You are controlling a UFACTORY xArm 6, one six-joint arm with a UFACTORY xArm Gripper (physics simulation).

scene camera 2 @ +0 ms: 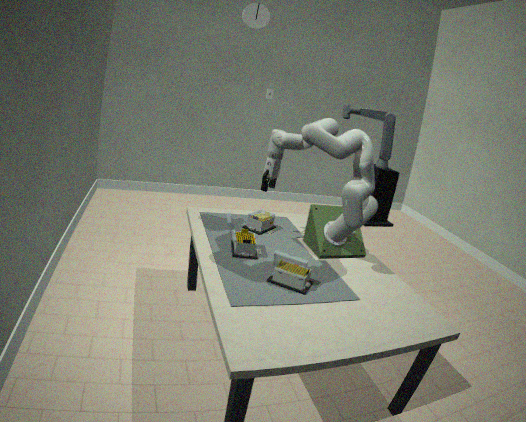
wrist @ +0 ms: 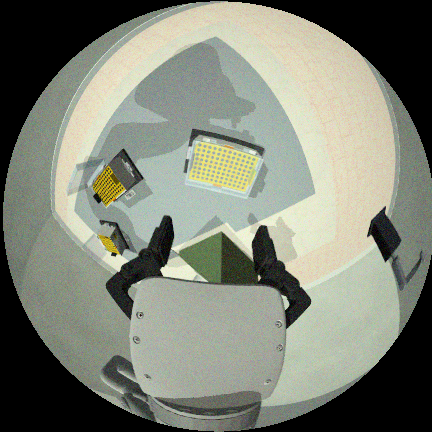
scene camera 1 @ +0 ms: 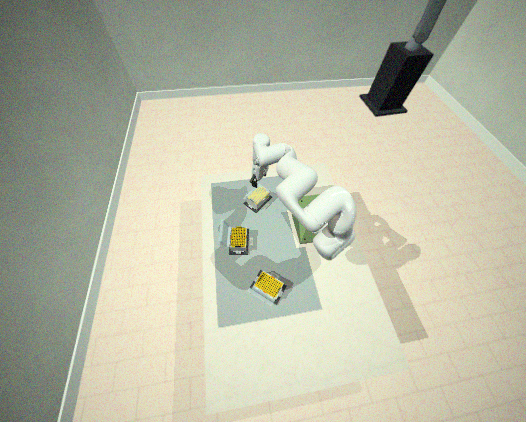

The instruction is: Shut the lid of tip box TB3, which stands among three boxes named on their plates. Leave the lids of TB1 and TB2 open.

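Frame: origin at the arm's base, x left, y back, z up, level; centimetres.
Seen in the pictures: gripper, fingertip midpoint: (scene camera 2: 267, 189) (wrist: 213, 229) (scene camera 1: 259, 180); arm's base, origin of the base link: (scene camera 2: 335, 233) (wrist: 209, 277).
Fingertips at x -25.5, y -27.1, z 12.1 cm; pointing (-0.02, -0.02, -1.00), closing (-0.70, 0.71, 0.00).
Pixels of each thing's top centre, then the offset from my fingertips to it. Level surfaces: height alone.
- grey-blue mat, its level: dz -20.8 cm
- far box, middle of its top: (wrist: 220, 176) (scene camera 2: 264, 214) (scene camera 1: 259, 194) dz -13.1, dx -0.2, dy +0.6 cm
- middle box, middle of its top: (wrist: 102, 190) (scene camera 2: 246, 234) (scene camera 1: 238, 235) dz -13.4, dx +23.6, dy -16.6 cm
- pale table, its level: dz -21.2 cm
Three tip boxes stand on a grey-blue mat (scene camera 1: 235, 315) (scene camera 2: 250, 295); their name plates are too small to read. The far box (scene camera 1: 258, 197) (scene camera 2: 262, 220) (wrist: 225, 167) has its clear lid down flat over its pale yellow tip rack. The middle box (scene camera 1: 239, 239) (scene camera 2: 245, 246) (wrist: 114, 180) has its lid swung open to one side. The near box (scene camera 1: 269, 286) (scene camera 2: 291, 276) (wrist: 112, 240) also has its lid open, standing up behind the rack in the second scene view. My gripper (scene camera 1: 254, 182) (scene camera 2: 268, 185) (wrist: 213, 229) is open and empty, above and apart from the far box.
The arm's green wedge base (scene camera 1: 302, 230) (scene camera 2: 317, 232) (wrist: 207, 255) stands to the right of the mat on the pale table (scene camera 2: 300, 345). A black pedestal (scene camera 1: 400, 70) (scene camera 2: 387, 195) (wrist: 385, 235) with a grey arm stands beyond the table.
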